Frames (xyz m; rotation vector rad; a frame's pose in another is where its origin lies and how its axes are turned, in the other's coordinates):
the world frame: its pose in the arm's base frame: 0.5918 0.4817 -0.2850 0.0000 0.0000 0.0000
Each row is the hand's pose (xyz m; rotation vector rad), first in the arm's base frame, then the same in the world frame.
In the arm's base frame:
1: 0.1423 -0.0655 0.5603 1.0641 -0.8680 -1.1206
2: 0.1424 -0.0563 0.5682 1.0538 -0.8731 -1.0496
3: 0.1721 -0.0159 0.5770 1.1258 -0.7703 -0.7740
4: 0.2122 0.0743 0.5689 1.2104 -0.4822 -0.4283
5: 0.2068 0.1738 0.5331 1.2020 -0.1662 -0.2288
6: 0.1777 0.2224 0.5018 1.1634 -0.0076 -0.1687
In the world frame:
1: -0.4495 -0.5472 0.8453 1.0641 -0.8680 -1.1206
2: -0.4494 -0.5380 0.8532 1.0538 -0.8731 -1.0496
3: -0.4197 -0.4976 0.8620 1.1258 -0.7703 -0.7740
4: -0.3796 -0.4074 0.8539 1.2104 -0.4822 -0.4283
5: -0.3850 -0.3079 0.8181 1.2020 -0.1662 -0.2288
6: -0.4141 -0.2593 0.7868 1.1634 -0.0076 -0.1687

